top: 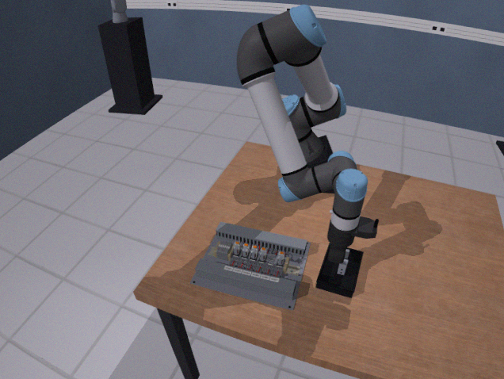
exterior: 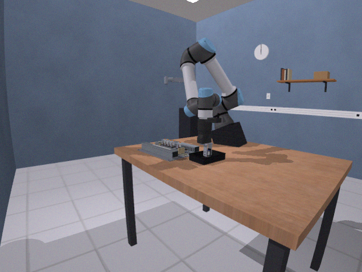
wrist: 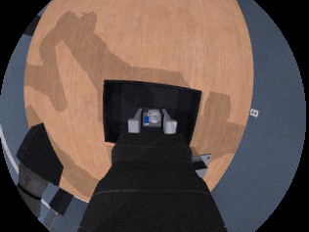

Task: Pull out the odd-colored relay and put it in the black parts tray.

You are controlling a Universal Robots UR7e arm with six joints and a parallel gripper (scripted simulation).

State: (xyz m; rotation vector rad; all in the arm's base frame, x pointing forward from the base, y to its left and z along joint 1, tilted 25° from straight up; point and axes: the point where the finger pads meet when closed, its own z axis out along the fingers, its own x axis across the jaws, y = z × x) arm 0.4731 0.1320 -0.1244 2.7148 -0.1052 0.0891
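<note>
My hand is 3 cm above the black parts tray. Also, from my hand: grey relay panel: 27 cm to the right, 2 cm below, 1 cm ahead.
</note>
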